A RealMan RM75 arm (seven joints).
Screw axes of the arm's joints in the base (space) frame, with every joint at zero. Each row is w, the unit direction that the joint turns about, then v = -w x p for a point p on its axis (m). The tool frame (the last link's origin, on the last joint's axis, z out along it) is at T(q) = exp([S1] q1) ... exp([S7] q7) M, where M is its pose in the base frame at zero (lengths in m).
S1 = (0, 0, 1, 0.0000, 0.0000, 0.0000)
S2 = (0, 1, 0, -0.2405, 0.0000, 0.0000)
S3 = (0, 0, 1, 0.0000, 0.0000, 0.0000)
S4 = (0, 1, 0, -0.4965, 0.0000, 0.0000)
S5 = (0, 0, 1, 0.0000, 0.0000, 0.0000)
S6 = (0, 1, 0, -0.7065, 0.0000, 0.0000)
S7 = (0, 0, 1, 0.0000, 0.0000, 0.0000)
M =
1 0 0 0.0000
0 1 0 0.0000
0 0 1 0.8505
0 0 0 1
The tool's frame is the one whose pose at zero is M.
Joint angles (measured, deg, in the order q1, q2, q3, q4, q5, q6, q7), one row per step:
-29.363, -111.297, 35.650, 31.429, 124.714, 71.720, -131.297
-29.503, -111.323, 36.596, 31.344, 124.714, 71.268, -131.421
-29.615, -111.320, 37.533, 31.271, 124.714, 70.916, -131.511
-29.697, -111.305, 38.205, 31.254, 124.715, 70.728, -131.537
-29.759, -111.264, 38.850, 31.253, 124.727, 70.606, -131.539
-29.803, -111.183, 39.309, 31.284, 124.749, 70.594, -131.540
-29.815, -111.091, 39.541, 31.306, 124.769, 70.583, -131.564
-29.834, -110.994, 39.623, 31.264, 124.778, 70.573, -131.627
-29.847, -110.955, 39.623, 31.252, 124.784, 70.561, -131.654
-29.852, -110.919, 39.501, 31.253, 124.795, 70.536, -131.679
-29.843, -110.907, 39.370, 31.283, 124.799, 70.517, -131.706
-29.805, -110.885, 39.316, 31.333, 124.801, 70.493, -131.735
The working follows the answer.
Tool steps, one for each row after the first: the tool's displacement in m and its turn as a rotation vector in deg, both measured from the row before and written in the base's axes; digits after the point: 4 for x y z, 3 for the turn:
0.0006, 0.0007, -0.0021, -0.512, 0.569, -0.164
0.0005, 0.0005, -0.0019, -0.549, 0.557, -0.209
0.0005, 0.0003, -0.0012, -0.412, 0.414, -0.229
0.0004, 0.0002, -0.0009, -0.422, 0.415, -0.252
0.0003, 0.0002, -0.0002, -0.319, 0.323, -0.222
-0.0001, 0.0001, 0.0004, -0.134, 0.209, -0.083
-0.0002, 0.0001, 0.0005, -0.039, 0.081, 0.035
-0.0001, 0.0001, 0.0003, 0.018, 0.026, 0.022
-0.0002, 0.0002, 0.0006, 0.129, -0.014, 0.068
-0.0002, 0.0002, 0.0005, 0.142, -0.033, 0.068
-0.0003, 0.0000, 0.0005, 0.101, 0.023, 0.061

Tool pose at each row, in the base's axes (x y z in m, rotation vector in deg; rounded; the steps above come from the unrounded poses):
-0.3502, 0.3464, 0.0431, -111.863, -105.898, -30.278
-0.3496, 0.3471, 0.0410, -112.312, -105.719, -29.297
-0.3491, 0.3476, 0.0391, -112.827, -105.524, -28.309
-0.3486, 0.3479, 0.0379, -113.284, -105.313, -27.592
-0.3482, 0.3481, 0.0370, -113.768, -105.083, -26.872
-0.3480, 0.3483, 0.0368, -114.162, -104.872, -26.327
-0.3481, 0.3484, 0.0371, -114.308, -104.748, -26.015
-0.3483, 0.3485, 0.0376, -114.288, -104.754, -25.885
-0.3484, 0.3486, 0.0379, -114.251, -104.749, -25.866
-0.3486, 0.3488, 0.0385, -114.100, -104.745, -25.967
-0.3488, 0.3490, 0.0390, -113.942, -104.745, -26.100
-0.3491, 0.3490, 0.0395, -113.812, -104.728, -26.140

